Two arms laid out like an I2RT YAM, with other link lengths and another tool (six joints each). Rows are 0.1 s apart.
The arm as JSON. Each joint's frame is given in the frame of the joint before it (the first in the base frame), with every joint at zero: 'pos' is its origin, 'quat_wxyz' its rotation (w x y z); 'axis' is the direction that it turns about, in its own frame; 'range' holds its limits. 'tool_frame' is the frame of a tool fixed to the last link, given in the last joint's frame.
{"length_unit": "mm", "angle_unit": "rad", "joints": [
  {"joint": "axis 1", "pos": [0.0, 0.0, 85.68], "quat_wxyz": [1.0, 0.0, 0.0, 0.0], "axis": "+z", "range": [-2.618, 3.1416]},
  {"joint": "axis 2", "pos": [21.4, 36.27, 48.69], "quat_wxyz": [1.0, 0.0, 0.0, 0.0], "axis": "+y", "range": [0.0, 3.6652]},
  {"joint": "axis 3", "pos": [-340.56, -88.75, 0.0], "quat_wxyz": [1.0, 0.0, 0.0, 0.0], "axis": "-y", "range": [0.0, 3.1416]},
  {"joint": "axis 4", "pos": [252.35, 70.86, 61.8], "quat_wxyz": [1.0, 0.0, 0.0, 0.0], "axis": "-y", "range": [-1.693, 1.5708]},
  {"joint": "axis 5", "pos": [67.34, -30.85, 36.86], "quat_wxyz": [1.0, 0.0, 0.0, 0.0], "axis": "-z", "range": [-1.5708, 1.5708]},
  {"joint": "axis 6", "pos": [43.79, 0.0, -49.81], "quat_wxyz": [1.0, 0.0, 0.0, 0.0], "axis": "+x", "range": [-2.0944, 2.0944]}
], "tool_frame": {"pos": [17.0, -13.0, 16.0], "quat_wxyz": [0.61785, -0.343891, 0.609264, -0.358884]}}
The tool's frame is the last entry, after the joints.
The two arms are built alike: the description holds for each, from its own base.
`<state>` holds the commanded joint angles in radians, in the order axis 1, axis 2, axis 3, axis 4, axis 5, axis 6, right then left.
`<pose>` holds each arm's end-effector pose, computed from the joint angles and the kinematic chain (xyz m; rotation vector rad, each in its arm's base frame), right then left.
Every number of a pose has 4 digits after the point. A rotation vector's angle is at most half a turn.
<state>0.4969 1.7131 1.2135 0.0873 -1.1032 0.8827 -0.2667 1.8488 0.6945 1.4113 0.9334 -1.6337</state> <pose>0.3531 0.2285 0.3477 -1.2597 1.4958 1.2796 0.3597 -0.1515 0.2849 1.0734 -1.4535 2.0643</pose>
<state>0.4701 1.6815 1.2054 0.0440 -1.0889 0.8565 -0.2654 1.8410 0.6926 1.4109 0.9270 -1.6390</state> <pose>0.3509 0.2140 0.3533 -1.2418 1.5144 1.2402 0.3588 -0.1504 0.2871 1.0778 -1.4461 2.0714</pose>
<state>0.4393 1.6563 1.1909 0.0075 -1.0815 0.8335 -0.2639 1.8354 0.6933 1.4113 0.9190 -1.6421</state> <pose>0.3494 0.1990 0.3546 -1.2216 1.5394 1.2097 0.3587 -0.1493 0.2895 1.0814 -1.4396 2.0824</pose>
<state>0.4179 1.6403 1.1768 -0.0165 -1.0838 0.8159 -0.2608 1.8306 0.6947 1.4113 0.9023 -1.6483</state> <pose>0.3474 0.1889 0.3538 -1.2114 1.5553 1.1968 0.3596 -0.1474 0.2917 1.0960 -1.4247 2.0983</pose>
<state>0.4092 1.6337 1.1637 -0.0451 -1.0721 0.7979 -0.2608 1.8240 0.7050 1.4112 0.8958 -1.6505</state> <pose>0.3454 0.1837 0.3490 -1.2052 1.5860 1.1840 0.3606 -0.1473 0.2970 1.0864 -1.4212 2.1172</pose>
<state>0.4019 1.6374 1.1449 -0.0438 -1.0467 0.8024 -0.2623 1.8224 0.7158 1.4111 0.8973 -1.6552</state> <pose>0.3466 0.1798 0.3407 -1.1818 1.6280 1.1659 0.3619 -0.1483 0.3005 1.0742 -1.4202 2.1232</pose>
